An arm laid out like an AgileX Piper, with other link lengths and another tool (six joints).
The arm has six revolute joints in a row. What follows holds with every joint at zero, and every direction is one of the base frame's. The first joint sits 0.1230 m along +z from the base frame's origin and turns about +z. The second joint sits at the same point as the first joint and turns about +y. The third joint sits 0.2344 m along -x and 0.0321 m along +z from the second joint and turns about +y. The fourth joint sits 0.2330 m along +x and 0.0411 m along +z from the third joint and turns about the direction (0.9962, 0, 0.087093). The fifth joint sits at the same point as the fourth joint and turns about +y. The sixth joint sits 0.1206 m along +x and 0.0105 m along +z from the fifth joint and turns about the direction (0.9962, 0, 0.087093). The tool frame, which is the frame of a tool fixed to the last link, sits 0.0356 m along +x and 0.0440 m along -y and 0.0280 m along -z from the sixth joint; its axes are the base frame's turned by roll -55.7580, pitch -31.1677 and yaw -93.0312 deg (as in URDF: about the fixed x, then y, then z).
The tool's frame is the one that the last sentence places.
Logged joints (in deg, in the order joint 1, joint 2, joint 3, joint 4, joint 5, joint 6), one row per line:
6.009, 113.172, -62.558, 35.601, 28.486, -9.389
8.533, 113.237, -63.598, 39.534, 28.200, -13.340
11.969, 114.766, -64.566, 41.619, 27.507, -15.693
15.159, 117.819, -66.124, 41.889, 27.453, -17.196
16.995, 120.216, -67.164, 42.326, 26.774, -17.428
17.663, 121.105, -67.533, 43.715, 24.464, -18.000
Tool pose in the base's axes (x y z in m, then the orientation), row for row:
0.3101, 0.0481, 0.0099, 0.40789, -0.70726, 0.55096, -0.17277
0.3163, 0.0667, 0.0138, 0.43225, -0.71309, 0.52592, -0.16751
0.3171, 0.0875, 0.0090, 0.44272, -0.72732, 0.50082, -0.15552
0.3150, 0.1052, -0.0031, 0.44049, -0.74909, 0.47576, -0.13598
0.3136, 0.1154, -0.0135, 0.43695, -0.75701, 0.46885, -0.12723
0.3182, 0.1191, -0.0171, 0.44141, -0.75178, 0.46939, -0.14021
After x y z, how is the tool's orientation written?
As a quaternion, w x y z.
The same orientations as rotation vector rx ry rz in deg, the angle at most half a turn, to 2 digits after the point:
-102.14, 79.57, -24.95
-101.84, 75.11, -23.92
-103.38, 71.18, -22.10
-106.58, 67.69, -19.35
-107.88, 66.81, -18.13
-106.92, 66.76, -19.94

